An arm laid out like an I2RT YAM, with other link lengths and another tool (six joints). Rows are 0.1 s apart.
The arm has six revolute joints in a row. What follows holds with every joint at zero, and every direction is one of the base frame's. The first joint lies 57.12 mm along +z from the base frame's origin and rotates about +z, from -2.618 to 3.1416 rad. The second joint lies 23.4 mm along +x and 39.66 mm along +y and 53.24 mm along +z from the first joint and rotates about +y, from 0 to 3.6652 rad. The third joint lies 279.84 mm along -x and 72.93 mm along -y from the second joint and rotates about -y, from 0 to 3.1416 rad. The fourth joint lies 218.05 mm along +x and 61.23 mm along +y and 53.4 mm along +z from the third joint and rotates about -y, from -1.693 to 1.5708 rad. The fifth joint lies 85.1 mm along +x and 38.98 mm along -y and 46.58 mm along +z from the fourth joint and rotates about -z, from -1.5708 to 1.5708 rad. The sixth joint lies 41.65 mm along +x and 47.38 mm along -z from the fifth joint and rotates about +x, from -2.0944 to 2.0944 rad. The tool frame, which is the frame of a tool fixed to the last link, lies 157 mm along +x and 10 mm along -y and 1 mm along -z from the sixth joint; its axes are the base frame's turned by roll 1.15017, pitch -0.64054 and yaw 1.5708 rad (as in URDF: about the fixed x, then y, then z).
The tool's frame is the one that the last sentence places.
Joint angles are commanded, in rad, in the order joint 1, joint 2, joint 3, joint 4, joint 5, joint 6. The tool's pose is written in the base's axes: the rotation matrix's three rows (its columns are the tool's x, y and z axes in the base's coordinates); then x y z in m. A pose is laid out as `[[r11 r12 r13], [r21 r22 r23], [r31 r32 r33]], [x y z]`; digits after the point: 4 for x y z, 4 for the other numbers.
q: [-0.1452 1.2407 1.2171 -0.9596 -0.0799 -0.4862]
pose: [[0.2258 0.5007 0.8356], [0.9624 -0.2475 -0.1118], [0.1509 0.8295 -0.5378]], [0.3079 -0.0495 0.1887]
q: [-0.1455 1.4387 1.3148 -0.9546 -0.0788 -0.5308]
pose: [[0.2026 0.5854 0.7851], [0.9718 -0.2190 -0.0875], [0.1207 0.7806 -0.6132]], [0.3424 -0.0547 0.1653]
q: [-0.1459 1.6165 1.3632 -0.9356 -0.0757 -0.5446]
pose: [[0.2045 0.6694 0.7142], [0.9732 -0.2177 -0.0746], [0.1056 0.7103 -0.6959]], [0.3651 -0.0587 0.1249]
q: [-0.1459 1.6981 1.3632 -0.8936 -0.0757 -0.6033]
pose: [[0.1545 0.7064 0.6908], [0.9844 -0.1693 -0.0470], [0.0837 0.6873 -0.7215]], [0.3768 -0.0602 0.1007]
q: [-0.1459 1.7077 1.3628 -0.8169 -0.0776 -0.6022]
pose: [[0.1492 0.6593 0.7370], [0.9850 -0.1641 -0.0525], [0.0863 0.7338 -0.6739]], [0.3965 -0.0627 0.1053]
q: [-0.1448 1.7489 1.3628 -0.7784 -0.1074 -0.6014]
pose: [[0.1370 0.6604 0.7383], [0.9840 -0.1764 -0.0248], [0.1139 0.7299 -0.6740]], [0.4068 -0.0578 0.0943]
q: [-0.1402 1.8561 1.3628 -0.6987 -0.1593 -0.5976]
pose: [[0.1193 0.6792 0.7242], [0.9794 -0.2003 0.0266], [0.1631 0.7061 -0.6891]], [0.4252 -0.0481 0.0615]
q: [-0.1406 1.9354 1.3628 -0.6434 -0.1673 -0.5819]
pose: [[0.1352 0.6937 0.7074], [0.9750 -0.2201 0.0296], [0.1762 0.6858 -0.7062]], [0.4347 -0.0481 0.0350]
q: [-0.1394 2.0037 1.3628 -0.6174 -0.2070 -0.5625]
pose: [[0.1467 0.7190 0.6793], [0.9647 -0.2560 0.0627], [0.2189 0.6461 -0.7312]], [0.4362 -0.0400 0.0102]
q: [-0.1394 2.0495 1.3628 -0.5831 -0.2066 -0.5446]
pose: [[0.1660 0.7238 0.6698], [0.9605 -0.2726 0.0565], [0.2234 0.6339 -0.7404]], [0.4402 -0.0407 -0.0059]
